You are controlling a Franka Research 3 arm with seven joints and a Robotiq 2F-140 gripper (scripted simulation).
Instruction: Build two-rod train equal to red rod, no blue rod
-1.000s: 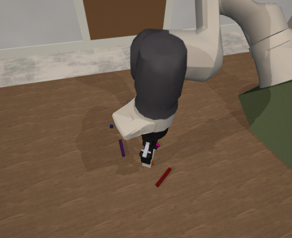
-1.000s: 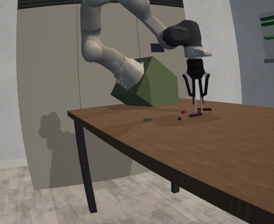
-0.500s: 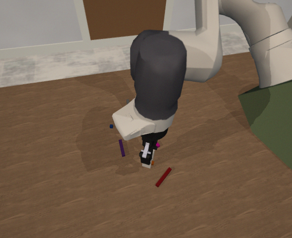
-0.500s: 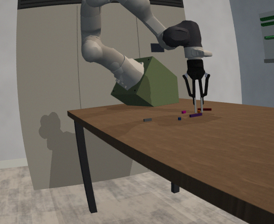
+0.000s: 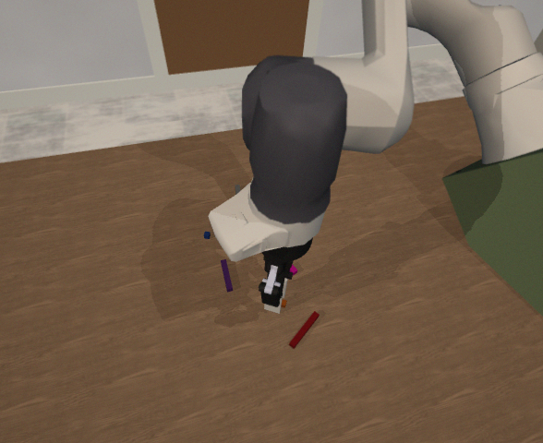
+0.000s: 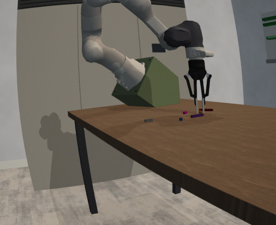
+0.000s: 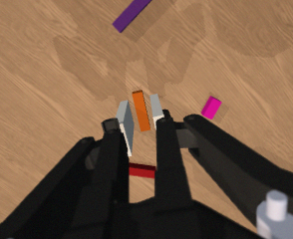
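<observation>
Now: hand 30 mm above the orange rod. The rest, counted from my hand: red rod 70 mm to the left, 30 mm below, 20 mm behind; then purple rod 80 mm to the right, 60 mm ahead, 30 mm below; then magenta rod 50 mm behind, 40 mm to the right, 30 mm below.
</observation>
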